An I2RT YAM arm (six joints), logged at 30 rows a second.
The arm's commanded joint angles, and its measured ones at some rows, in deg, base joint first. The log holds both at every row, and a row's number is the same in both.
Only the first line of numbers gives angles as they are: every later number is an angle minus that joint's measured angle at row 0.
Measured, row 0:
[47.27 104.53 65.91 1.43 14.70 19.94]
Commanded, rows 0 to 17:
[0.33 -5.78 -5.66 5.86 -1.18 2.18]
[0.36 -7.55 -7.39 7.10 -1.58 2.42]
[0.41 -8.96 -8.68 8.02 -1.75 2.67]
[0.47 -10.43 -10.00 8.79 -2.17 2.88]
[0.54 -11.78 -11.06 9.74 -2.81 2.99]
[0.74 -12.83 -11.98 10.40 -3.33 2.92]
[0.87 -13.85 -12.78 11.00 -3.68 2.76]
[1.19 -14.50 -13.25 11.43 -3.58 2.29]
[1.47 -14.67 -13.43 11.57 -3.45 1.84]
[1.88 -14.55 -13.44 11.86 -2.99 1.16]
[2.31 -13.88 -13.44 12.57 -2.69 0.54]
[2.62 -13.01 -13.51 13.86 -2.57 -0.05]
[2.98 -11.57 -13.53 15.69 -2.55 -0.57]
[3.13 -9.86 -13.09 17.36 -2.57 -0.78]
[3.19 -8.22 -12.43 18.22 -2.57 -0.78]
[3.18 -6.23 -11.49 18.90 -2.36 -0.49]
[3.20 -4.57 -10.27 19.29 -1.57 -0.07]
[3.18 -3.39 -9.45 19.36 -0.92 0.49]
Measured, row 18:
[3.14 -7.02 -11.52 16.61 -2.30 0.05]
